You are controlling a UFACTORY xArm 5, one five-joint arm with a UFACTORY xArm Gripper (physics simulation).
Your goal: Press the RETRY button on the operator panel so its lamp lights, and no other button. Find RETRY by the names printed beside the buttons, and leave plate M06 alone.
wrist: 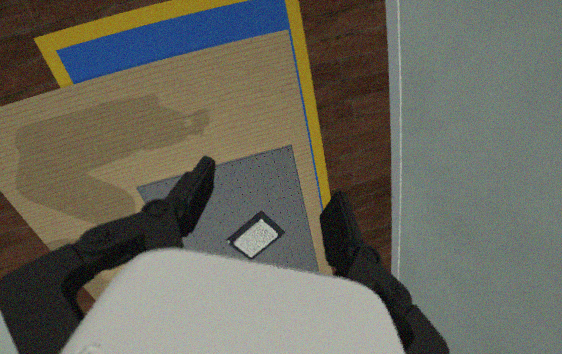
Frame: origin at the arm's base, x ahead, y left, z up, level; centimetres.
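Where they show: gripper, between the fingertips: [273,189].
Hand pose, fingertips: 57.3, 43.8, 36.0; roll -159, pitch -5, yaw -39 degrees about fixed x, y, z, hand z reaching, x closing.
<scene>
After its pixels a point has its place, as x, y, z.
The operator panel, its buttons, their printed names and the lamp do not show in the wrist view. My gripper [273,189] {57.3, 43.8, 36.0} is open, its two black fingers wide apart, with nothing between them. It hangs above a grey perforated board [255,185] {49.7, 29.4, -5.0}. A small dark-rimmed rectangular piece with a pale speckled face [256,238] {42.1, 12.7, -2.9} lies on that board, turned at an angle, below the middle of the view. No lettering can be read on it, so I cannot tell whether it is plate M06. The white gripper housing hides the bottom of the view.
The board lies on a light wooden table top [245,75] {60.4, 58.6, -6.4}, where the arm's shadow falls at the left. Beyond its edge show a blue area [175,47] with a yellow border [305,75] and a dark brown floor [350,100]. A large grey-green surface [475,150] fills the right side.
</scene>
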